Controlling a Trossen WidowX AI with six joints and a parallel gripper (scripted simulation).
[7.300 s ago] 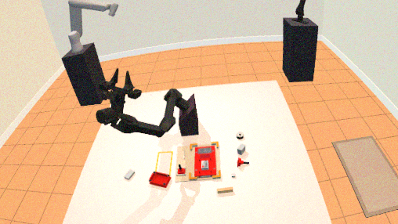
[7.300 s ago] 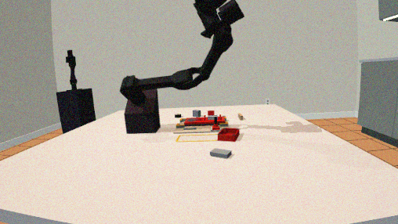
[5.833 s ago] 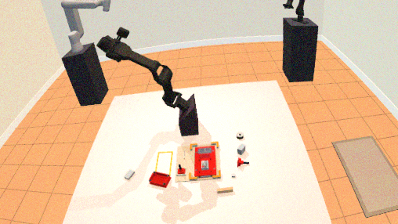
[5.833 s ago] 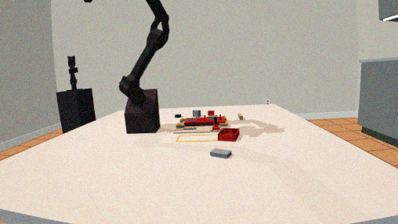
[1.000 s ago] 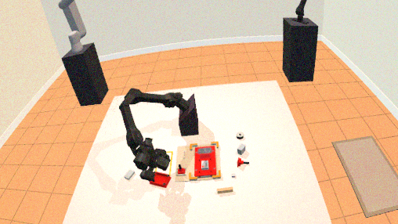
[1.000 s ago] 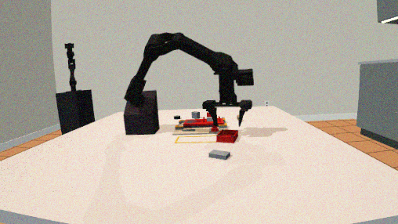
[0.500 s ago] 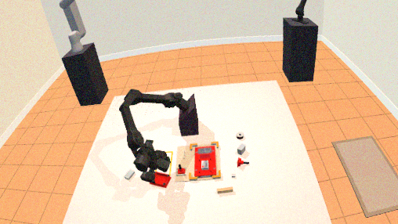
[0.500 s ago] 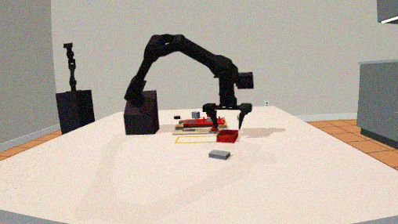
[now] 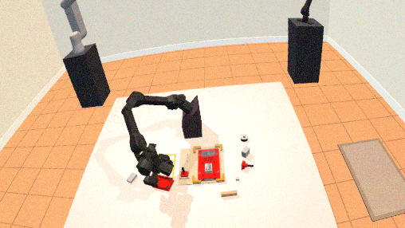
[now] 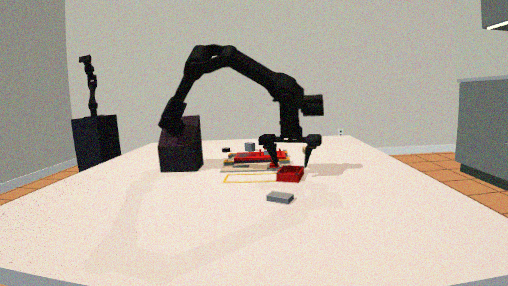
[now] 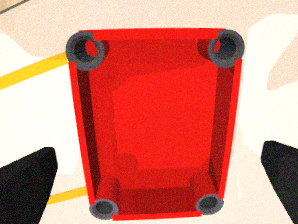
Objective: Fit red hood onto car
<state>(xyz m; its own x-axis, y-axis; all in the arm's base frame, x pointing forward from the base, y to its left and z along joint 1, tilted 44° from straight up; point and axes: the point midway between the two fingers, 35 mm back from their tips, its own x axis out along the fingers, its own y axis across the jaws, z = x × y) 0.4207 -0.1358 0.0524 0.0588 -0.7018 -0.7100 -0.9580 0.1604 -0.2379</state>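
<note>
Right now my gripper tip is 2 cm above the red hood. Also, from my gripper tip: orange-cornered jig 11 cm behind, 20 cm to the left, 2 cm below; grey engine block 7 cm behind, 24 cm to the left, 1 cm below; wooden block 8 cm ahead, 33 cm to the left, 2 cm below.
</note>
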